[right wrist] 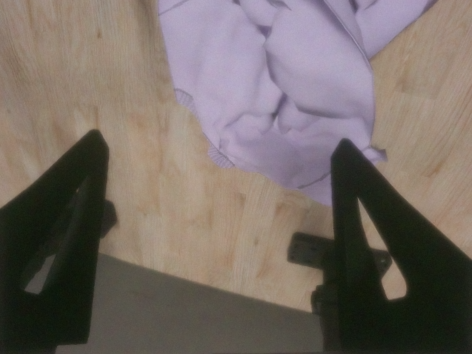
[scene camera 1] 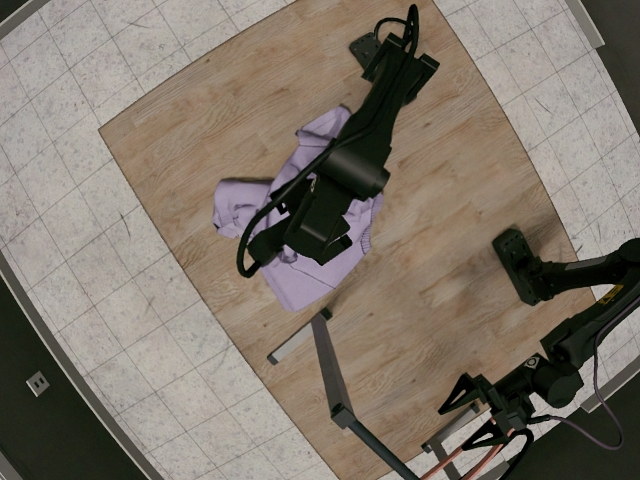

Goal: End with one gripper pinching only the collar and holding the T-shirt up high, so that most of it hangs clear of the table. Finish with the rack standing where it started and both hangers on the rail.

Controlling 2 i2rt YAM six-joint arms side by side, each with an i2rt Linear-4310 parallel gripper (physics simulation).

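A crumpled lilac T-shirt (scene camera 1: 310,284) (right wrist: 320,75) lies on the wooden table, partly hidden by the right arm in scene camera 1. A ribbed edge (scene camera 1: 366,240) (right wrist: 220,157), which looks like part of the collar, shows at its side. My right gripper (right wrist: 221,142) is open and empty above the shirt; its fingertips are hidden in scene camera 1. My left gripper (scene camera 1: 452,430) is open, at the lower right, away from the shirt. The dark rack (scene camera 1: 330,366) stands at the bottom. Parts of coral hangers (scene camera 1: 443,463) show beside the left fingers; their contact with the rail cannot be seen.
The rack's pale foot (scene camera 1: 294,342) lies near the shirt's lower edge. Another grey foot (scene camera 1: 454,426) is close to the left gripper. The left arm's base plate (scene camera 1: 516,266) stands at the right side. The table edge (scene camera 1: 170,251) runs past the shirt's left side.
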